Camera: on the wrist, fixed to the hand. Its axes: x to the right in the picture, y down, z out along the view.
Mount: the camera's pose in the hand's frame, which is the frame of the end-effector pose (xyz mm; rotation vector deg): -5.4 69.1 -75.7 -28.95 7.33 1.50
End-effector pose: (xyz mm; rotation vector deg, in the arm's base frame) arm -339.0 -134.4 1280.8 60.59 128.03 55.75
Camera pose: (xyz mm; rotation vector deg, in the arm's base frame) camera -354.5 -137.6 1382.2 46.49 109.54 88.68
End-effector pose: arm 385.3 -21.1 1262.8 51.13 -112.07 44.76
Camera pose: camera 363.6 77.7 1280.1 28.66 -110.32 18.26
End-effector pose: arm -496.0 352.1 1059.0 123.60 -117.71 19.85
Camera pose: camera -570.2 373.1 1126.7 100.79 -106.05 -1.99
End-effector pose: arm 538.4 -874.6 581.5 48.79 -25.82 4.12
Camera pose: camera 543.9 -772.2 585.1 19.60 -19.35 1.93
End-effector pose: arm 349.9 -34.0 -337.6 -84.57 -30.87 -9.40
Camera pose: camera 393.0 -101.1 -402.2 -111.51 -22.22 -22.51
